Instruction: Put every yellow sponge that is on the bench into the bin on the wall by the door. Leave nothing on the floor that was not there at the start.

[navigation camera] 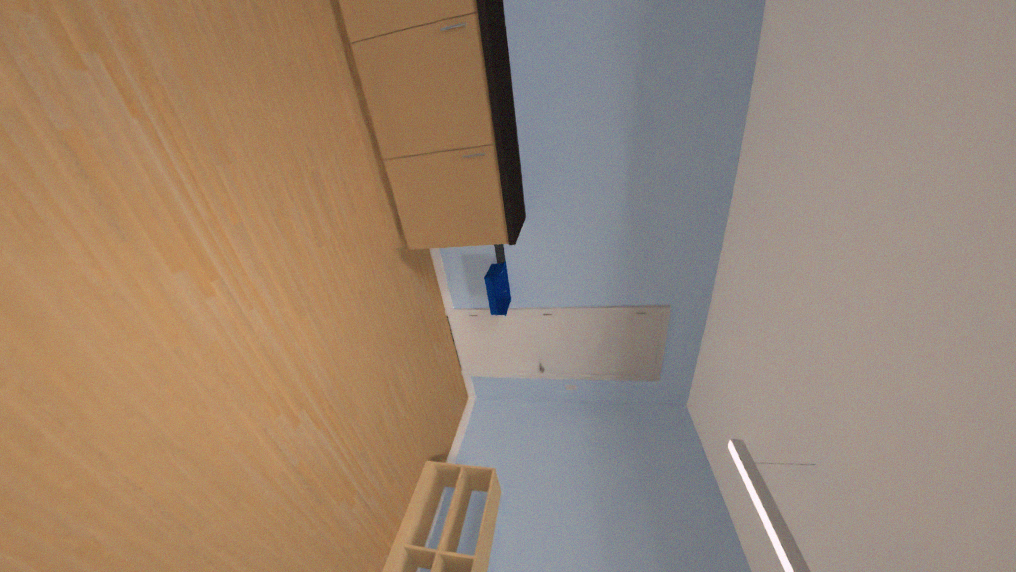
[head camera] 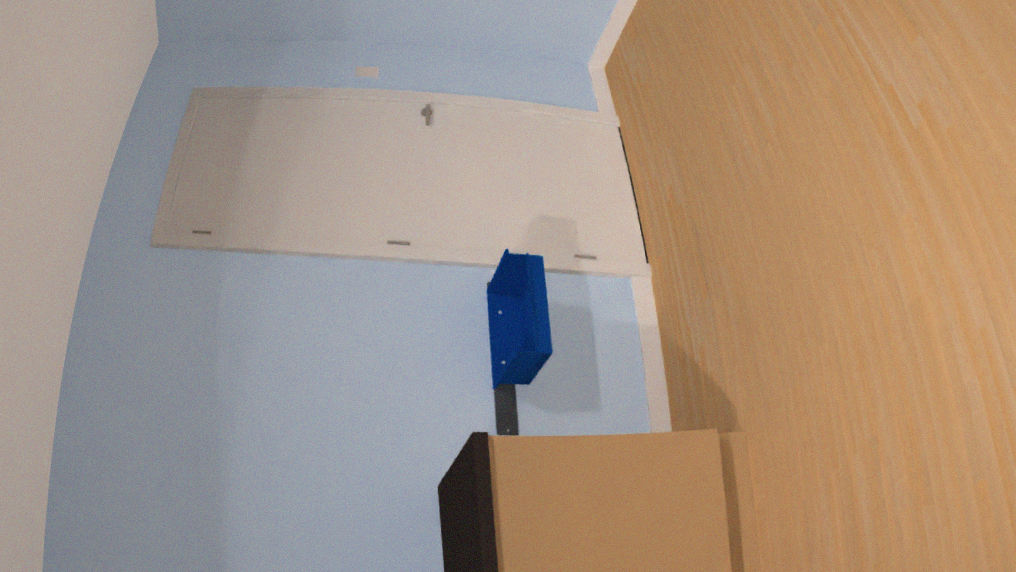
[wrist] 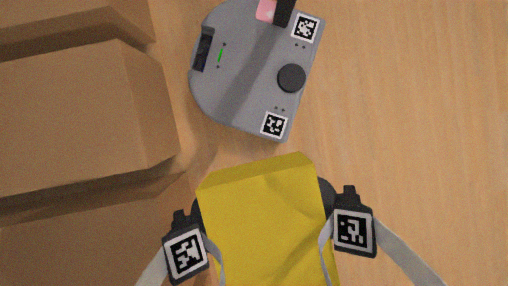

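Where they show: gripper, fingertip midpoint: (wrist: 264, 203); robot's base, link origin: (wrist: 282, 85).
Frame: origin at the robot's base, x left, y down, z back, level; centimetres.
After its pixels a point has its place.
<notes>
My gripper (wrist: 264, 203) {x -17.9, y -66.6, z 3.7 cm} is shut on a yellow sponge (wrist: 267, 240) {x -18.2, y -71.3, z 3.7 cm}, a large block held between both fingertips in the wrist view, above the floor. The blue bin (head camera: 536, 305) {x 0.1, y -59.7, z -249.7 cm} (navigation camera: 497, 289) {x 5.2, y -57.5, z -278.0 cm} is mounted on the light blue wall on a dark strip, beside the hinge side of the white door (head camera: 355, 170) {x -49.7, y -121.8, z -307.6 cm} (navigation camera: 568, 344) {x -51.4, y -120.8, z -308.6 cm}. It is open and its inner back wall shows in the head view; its bottom is not clearly seen. The gripper does not show in the head or navigation view. The bin is away from the gripper and is not in the wrist view.
A wooden cabinet (head camera: 611, 504) {x 53.4, y -53.4, z -184.2 cm} (navigation camera: 440, 92) {x 112.2, y -60.2, z -150.9 cm} with a dark top stands along the wall next to the bin. An open wooden shelf (navigation camera: 488, 525) {x -170.2, y -61.0, z -213.8 cm} stands by another wall. In the wrist view, brown boxes (wrist: 75, 115) {x -24.1, y -27.0, z 43.8 cm} lie left, close to my grey base (wrist: 240, 95) {x -8.2, y -16.0, z 11.0 cm}.
</notes>
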